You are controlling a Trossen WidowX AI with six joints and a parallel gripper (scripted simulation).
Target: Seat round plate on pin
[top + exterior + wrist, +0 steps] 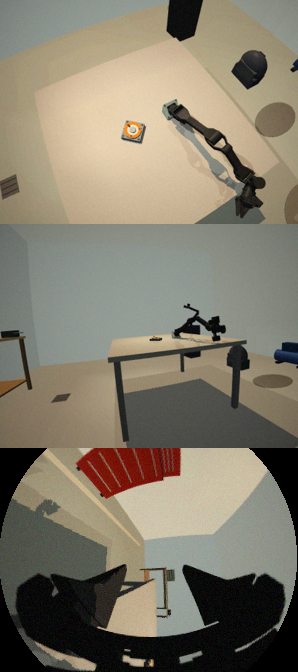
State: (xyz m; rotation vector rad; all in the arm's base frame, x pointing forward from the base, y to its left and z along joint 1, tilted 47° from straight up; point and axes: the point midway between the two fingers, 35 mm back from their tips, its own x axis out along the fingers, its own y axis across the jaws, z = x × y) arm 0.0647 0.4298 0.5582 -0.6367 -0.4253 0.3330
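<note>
Now: gripper tip 73 cm to the left of the base, 20 cm short of it and 9 cm above it.
</note>
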